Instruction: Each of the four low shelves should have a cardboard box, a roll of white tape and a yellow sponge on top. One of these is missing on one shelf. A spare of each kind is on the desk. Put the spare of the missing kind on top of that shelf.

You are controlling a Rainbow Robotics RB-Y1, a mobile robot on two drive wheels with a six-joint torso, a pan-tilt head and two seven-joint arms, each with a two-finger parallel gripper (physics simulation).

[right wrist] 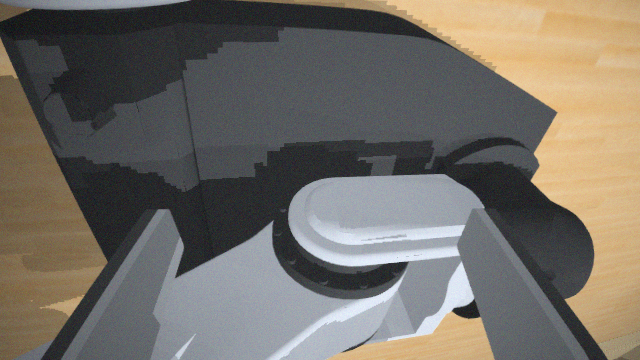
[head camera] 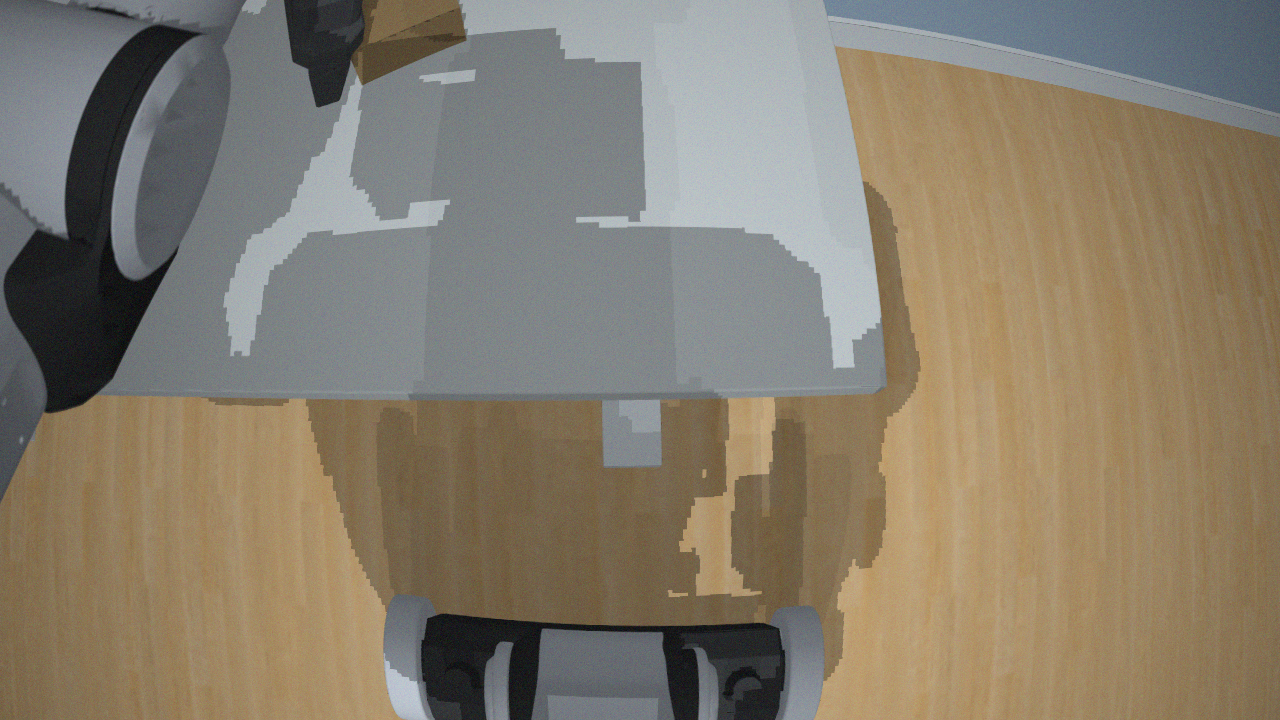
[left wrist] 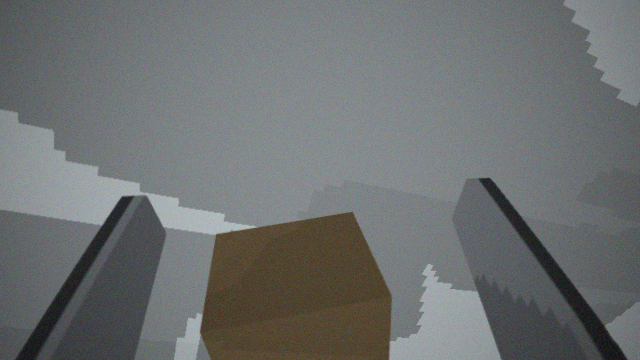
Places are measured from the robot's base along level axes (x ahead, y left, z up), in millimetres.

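Pixels of known places: left gripper, fingertip midpoint: (head camera: 318, 48) (left wrist: 309, 207); right gripper, fingertip midpoint: (right wrist: 321, 228).
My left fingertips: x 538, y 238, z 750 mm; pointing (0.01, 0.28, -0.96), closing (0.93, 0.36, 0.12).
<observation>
Behind a point stands the place of what it marks.
A brown cardboard box (head camera: 411, 44) @(x 532, y 156, z 747 mm) (left wrist: 295, 290) @(x 540, y 212, z 761 mm) lies on the grey desk (head camera: 554, 304) @(x 332, y 32, z 721 mm), at the top edge of the head camera view, which cuts part of it off. My left gripper (head camera: 328, 89) (left wrist: 309, 207) @(x 538, y 238, z 750 mm) is open and points down at the desk beside the box. In the left wrist view the box shows low in the picture, between the lines of the two spread fingers and apart from both. My right gripper (right wrist: 321, 228) @(x -164, y -219, z 416 mm) is open, with parts of my own body beyond it. The tape, the sponge and the low shelves do not show.
The desk's near edge crosses the head camera view in front of my base (head camera: 599, 662). A pale grey block (head camera: 631, 438) sticks out below that edge. Wooden floor (head camera: 1074, 358) @(x 485, y -852, z 1 mm) lies at the right, with a blue wall (head camera: 1118, 44) @(x 1115, y -1029, z 191 mm) behind it.
</observation>
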